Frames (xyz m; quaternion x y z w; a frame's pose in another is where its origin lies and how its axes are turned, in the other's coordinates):
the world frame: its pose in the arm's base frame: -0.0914 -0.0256 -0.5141 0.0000 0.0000 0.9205 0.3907
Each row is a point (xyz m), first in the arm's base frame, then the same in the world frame.
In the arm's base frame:
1: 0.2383 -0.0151 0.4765
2: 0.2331 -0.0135 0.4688
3: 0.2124 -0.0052 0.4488
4: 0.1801 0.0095 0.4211
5: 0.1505 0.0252 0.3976
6: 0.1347 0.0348 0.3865
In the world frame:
1: -0.2215 -0.2444 0.9906
2: -0.2167 -0.2418 0.9829
3: -0.1964 -0.2327 0.9629
4: -0.1634 -0.2197 0.9352
5: -0.1315 -0.2093 0.9117
6: -0.1136 -0.2046 0.9006

